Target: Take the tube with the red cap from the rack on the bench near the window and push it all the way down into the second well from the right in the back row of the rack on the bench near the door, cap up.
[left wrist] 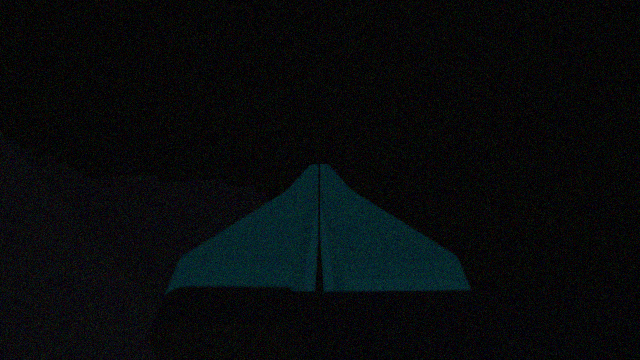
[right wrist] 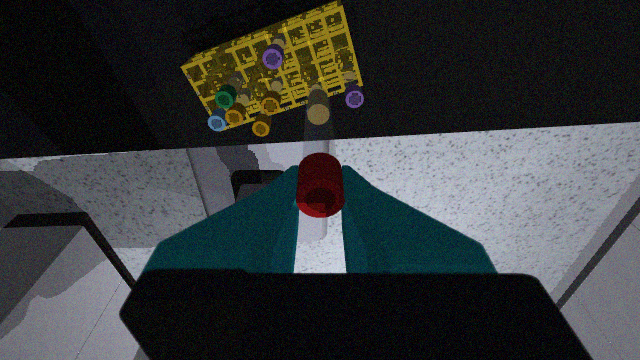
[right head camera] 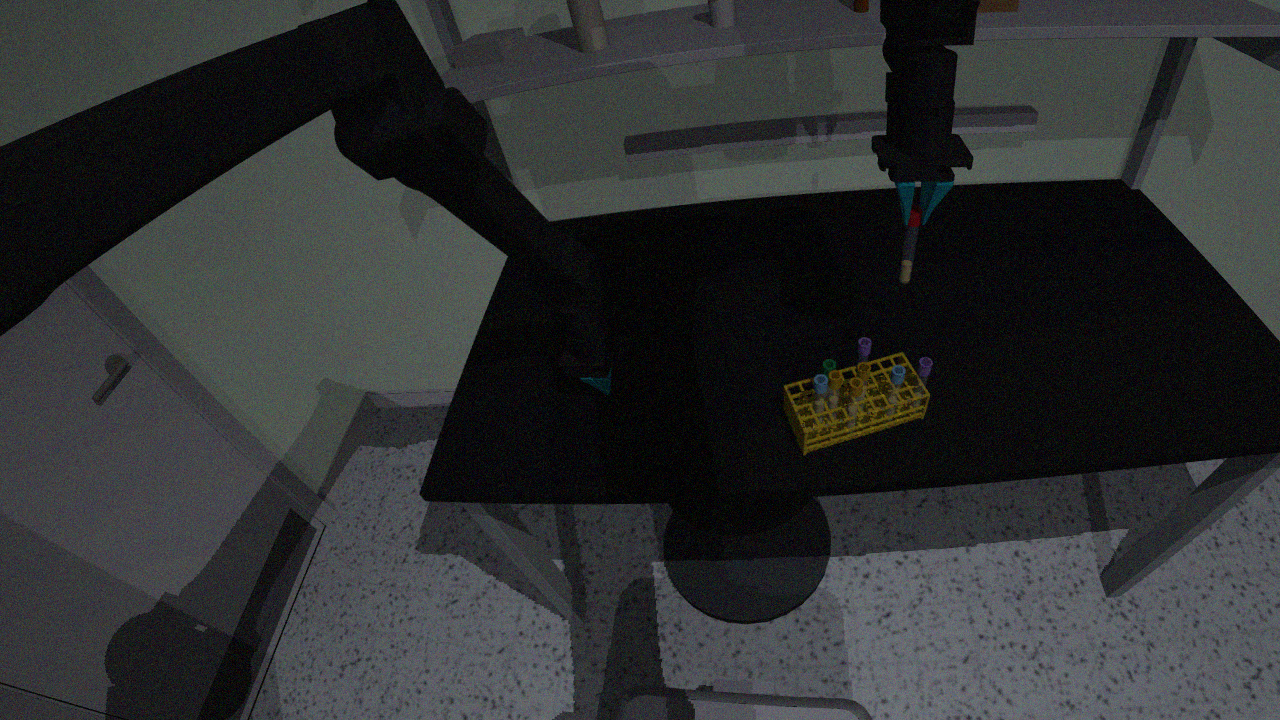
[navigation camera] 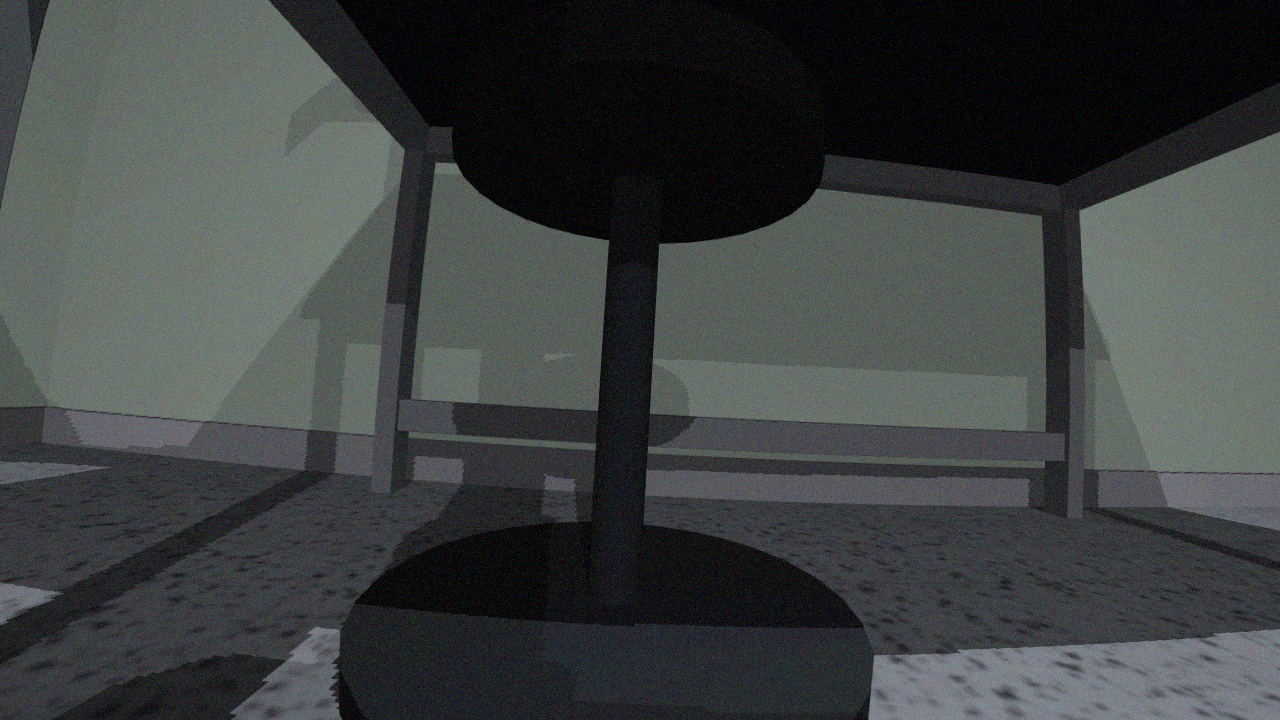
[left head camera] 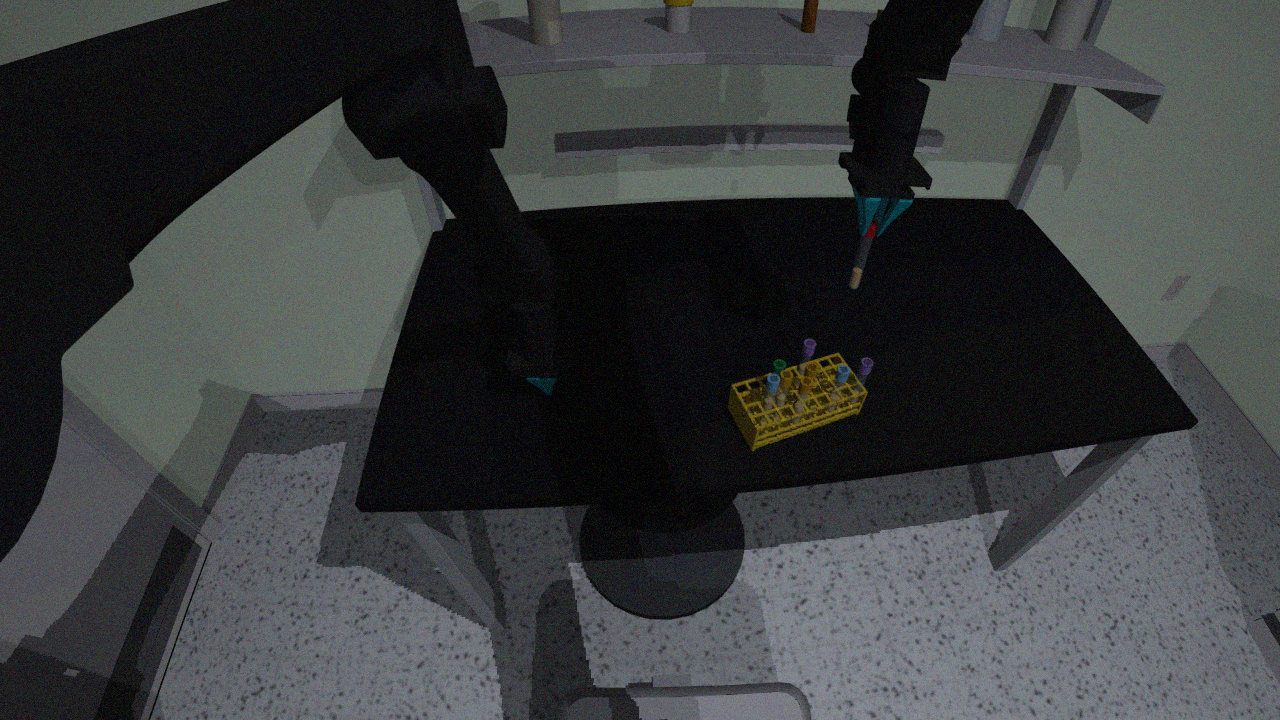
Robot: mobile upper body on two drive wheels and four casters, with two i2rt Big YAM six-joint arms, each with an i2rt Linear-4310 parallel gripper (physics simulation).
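Places are measured from the left arm's base along level axes (x ahead, y down, z left), in metres.
Pixels of known places: left gripper, fingertip midpoint: [left wrist: 319, 179] [right head camera: 608, 391] [left head camera: 549, 392]; right gripper, fingertip midpoint: [right wrist: 320, 177] [right head camera: 913, 222] [left head camera: 868, 233].
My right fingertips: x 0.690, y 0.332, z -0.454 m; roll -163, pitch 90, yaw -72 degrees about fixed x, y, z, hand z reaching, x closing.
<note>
Behind a point stands the place of what it marks.
My right gripper [left head camera: 870, 229] {z -0.454, x 0.690, y 0.332 m} [right head camera: 914, 219] {z -0.454, x 0.690, y 0.332 m} [right wrist: 320, 177] {z -0.454, x 0.690, y 0.332 m} is shut on the tube with the red cap [left head camera: 862, 255] {z -0.451, x 0.684, y 0.363 m} [right head camera: 910, 243] {z -0.452, x 0.683, y 0.358 m} [right wrist: 320, 182] {z -0.454, x 0.700, y 0.315 m}. The tube hangs slightly tilted, cap up, above the bench and away from the rack. The yellow rack [left head camera: 741, 420] {z -0.305, x 0.613, y 0.624 m} [right head camera: 794, 425] {z -0.306, x 0.610, y 0.626 m} [right wrist: 351, 42] {z -0.489, x 0.684, y 0.591 m} stands on the dark bench with several purple, blue, green and orange capped tubes in it. The second well from the right in its back row looks empty in the right wrist view. My left gripper [left head camera: 548, 391] {z -0.001, x 0.691, y 0.644 m} [right head camera: 607, 392] {z -0.001, x 0.691, y 0.644 m} [left wrist: 319, 179] {z -0.001, x 0.691, y 0.644 m} is shut and empty, low at the left of the rack.
A shelf [left head camera: 617, 51] {z -0.126, x 0.980, y 0.191 m} [right head camera: 662, 67] with bottles runs behind the bench [left head camera: 966, 358] {z -0.759, x 0.753, y 0.648 m} [right head camera: 1056, 358] {z -0.762, x 0.752, y 0.648 m}. A round stool [left head camera: 662, 573] {z -0.192, x 0.663, y 1.379 m} [right head camera: 747, 573] {z -0.203, x 0.673, y 1.380 m} [navigation camera: 626, 358] {z -0.195, x 0.746, y 1.154 m} stands at the bench's front edge. A door [right head camera: 71, 402] {z 1.231, x 0.493, y 0.462 m} is at the left in the right head view.
</note>
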